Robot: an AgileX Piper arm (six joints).
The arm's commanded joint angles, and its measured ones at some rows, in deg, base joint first. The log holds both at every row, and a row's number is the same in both.
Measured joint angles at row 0:
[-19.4, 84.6, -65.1, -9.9, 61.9, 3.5]
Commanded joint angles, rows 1 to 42:
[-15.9, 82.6, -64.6, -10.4, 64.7, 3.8]
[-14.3, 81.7, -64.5, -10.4, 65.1, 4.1]
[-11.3, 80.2, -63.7, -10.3, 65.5, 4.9]
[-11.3, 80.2, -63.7, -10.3, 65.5, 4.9]
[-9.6, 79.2, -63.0, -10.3, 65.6, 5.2]
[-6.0, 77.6, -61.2, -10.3, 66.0, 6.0]
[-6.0, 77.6, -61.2, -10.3, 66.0, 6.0]
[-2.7, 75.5, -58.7, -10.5, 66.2, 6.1]
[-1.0, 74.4, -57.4, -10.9, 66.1, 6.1]
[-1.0, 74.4, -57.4, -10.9, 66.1, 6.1]
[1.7, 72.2, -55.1, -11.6, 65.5, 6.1]
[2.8, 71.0, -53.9, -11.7, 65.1, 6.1]
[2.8, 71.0, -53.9, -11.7, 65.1, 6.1]
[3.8, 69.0, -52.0, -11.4, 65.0, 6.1]
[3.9, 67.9, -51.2, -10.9, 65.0, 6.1]
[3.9, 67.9, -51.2, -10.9, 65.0, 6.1]
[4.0, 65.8, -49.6, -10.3, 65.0, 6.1]
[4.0, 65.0, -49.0, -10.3, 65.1, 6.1]
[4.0, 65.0, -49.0, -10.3, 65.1, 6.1]
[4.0, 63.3, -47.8, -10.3, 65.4, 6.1]
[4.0, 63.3, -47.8, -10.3, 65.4, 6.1]
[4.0, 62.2, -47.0, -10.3, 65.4, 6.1]
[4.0, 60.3, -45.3, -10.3, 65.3, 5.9]
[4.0, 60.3, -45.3, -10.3, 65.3, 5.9]
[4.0, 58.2, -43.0, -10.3, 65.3, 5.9]
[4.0, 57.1, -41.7, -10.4, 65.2, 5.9]
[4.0, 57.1, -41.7, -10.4, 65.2, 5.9]
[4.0, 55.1, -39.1, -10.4, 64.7, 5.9]
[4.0, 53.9, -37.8, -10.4, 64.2, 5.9]
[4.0, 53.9, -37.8, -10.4, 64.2, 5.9]
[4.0, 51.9, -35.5, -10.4, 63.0, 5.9]
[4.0, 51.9, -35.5, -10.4, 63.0, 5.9]
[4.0, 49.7, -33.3, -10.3, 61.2, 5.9]
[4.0, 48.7, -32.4, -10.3, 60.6, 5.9]
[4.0, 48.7, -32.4, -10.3, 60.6, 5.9]
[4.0, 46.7, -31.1, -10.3, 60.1, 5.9]
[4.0, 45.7, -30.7, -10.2, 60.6, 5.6]
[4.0, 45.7, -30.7, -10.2, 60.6, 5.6]
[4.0, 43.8, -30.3, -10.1, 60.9, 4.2]
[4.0, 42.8, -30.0, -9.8, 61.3, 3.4]
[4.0, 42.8, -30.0, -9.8, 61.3, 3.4]
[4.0, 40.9, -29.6, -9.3, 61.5, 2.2]
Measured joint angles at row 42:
[3.7, 43.3, -30.4, -9.9, 61.3, 4.3]
